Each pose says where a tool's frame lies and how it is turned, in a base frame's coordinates. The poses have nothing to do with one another.
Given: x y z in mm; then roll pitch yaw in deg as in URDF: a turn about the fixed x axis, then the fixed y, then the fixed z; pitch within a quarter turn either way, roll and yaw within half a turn.
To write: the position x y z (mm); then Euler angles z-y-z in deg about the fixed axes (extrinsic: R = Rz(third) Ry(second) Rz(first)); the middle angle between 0 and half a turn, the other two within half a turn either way. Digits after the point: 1 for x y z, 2 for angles.
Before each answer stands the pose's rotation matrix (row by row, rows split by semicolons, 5 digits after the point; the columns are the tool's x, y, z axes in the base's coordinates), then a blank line. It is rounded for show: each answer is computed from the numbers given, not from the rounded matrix.
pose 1, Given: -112.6, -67.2, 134.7, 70.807, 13.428, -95.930
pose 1, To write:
-0.10049 0.30433 -0.94725; -0.96746 -0.25211 0.02164; -0.23222 0.91860 0.31976

-112.6, -67.2, 134.7, 75.81, 71.35, 178.69
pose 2, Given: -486.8, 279.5, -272.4, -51.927, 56.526, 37.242
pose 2, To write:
0.43909 -0.89595 -0.06692; 0.33379 0.09352 0.93800; -0.83414 -0.43420 0.34013

-486.8, 279.5, -272.4, -27.50, 70.12, 94.08
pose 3, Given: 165.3, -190.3, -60.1, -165.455, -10.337, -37.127
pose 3, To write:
0.78436 -0.54831 0.29006; -0.59379 -0.79895 0.09540; 0.17944 -0.24706 -0.95224

165.3, -190.3, -60.1, -125.99, 162.22, 18.21
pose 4, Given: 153.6, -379.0, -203.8, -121.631, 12.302, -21.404
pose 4, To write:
0.90965 -0.36029 0.20669; -0.35656 -0.42207 0.83350; -0.21306 -0.83189 -0.51240

153.6, -379.0, -203.8, -75.63, 120.82, 76.07
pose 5, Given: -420.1, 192.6, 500.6, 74.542, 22.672, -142.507
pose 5, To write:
-0.73212 -0.13254 -0.66816; -0.56163 -0.43760 0.70219; -0.38546 0.88935 0.24594

-420.1, 192.6, 500.6, 66.57, 75.76, 133.58
